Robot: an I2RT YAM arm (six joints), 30 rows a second.
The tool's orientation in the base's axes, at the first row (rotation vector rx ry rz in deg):
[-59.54 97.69 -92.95]
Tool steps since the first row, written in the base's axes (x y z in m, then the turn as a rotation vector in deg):
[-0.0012 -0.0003 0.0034 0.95 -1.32 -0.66]
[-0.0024 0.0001 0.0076 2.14 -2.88 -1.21]
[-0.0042 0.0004 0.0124 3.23 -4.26 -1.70]
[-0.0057 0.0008 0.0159 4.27 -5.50 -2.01]
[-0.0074 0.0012 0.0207 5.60 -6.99 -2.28]
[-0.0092 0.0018 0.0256 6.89 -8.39 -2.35]
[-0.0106 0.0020 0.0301 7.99 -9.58 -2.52]
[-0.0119 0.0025 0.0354 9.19 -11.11 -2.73]
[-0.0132 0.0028 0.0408 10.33 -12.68 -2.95]
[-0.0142 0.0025 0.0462 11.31 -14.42 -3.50]
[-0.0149 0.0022 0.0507 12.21 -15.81 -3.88]
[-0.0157 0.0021 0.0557 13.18 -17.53 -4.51]
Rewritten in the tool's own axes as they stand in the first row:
[0.0013 -0.0032 -0.0012 0.51 0.55 1.59]
[0.0021 -0.0071 -0.0029 1.10 0.96 3.49]
[0.0033 -0.0116 -0.0051 1.61 1.32 5.21]
[0.0042 -0.0149 -0.0069 2.04 1.51 6.79]
[0.0053 -0.0193 -0.0091 2.53 1.62 8.74]
[0.0064 -0.0239 -0.0114 2.99 1.54 10.59]
[0.0075 -0.0282 -0.0132 3.37 1.58 12.17]
[0.0083 -0.0332 -0.0151 3.97 1.65 14.03]
[0.0094 -0.0384 -0.0169 4.63 1.75 15.86]
[0.0108 -0.0435 -0.0182 5.49 2.20 17.70]
[0.0119 -0.0479 -0.0191 6.12 2.48 19.25]
[0.0130 -0.0527 -0.0203 6.95 3.01 21.07]

